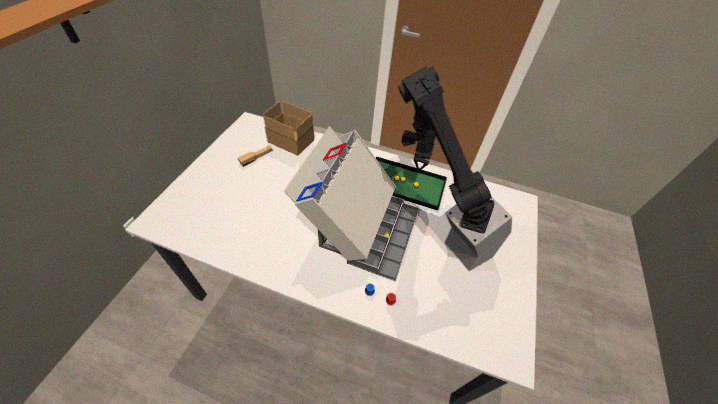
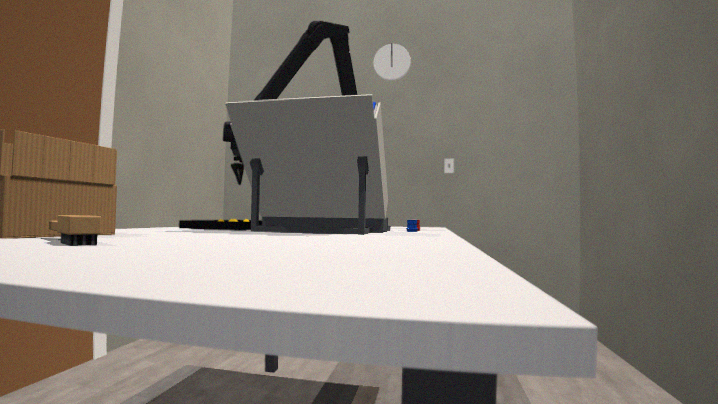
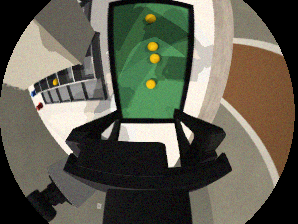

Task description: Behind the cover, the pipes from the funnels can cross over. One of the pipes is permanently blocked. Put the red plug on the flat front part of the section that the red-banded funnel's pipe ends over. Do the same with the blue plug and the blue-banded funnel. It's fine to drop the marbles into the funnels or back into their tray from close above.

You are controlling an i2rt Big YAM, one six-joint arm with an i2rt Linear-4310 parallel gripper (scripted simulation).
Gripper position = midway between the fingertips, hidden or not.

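You can see my gripper (image 3: 147, 112), and there's a cardboard box (image 1: 281, 135) along with a wooden brush (image 2: 82, 230). In image 3 the cardboard box is out of frame. The wooden brush is out of frame in image 3 too.
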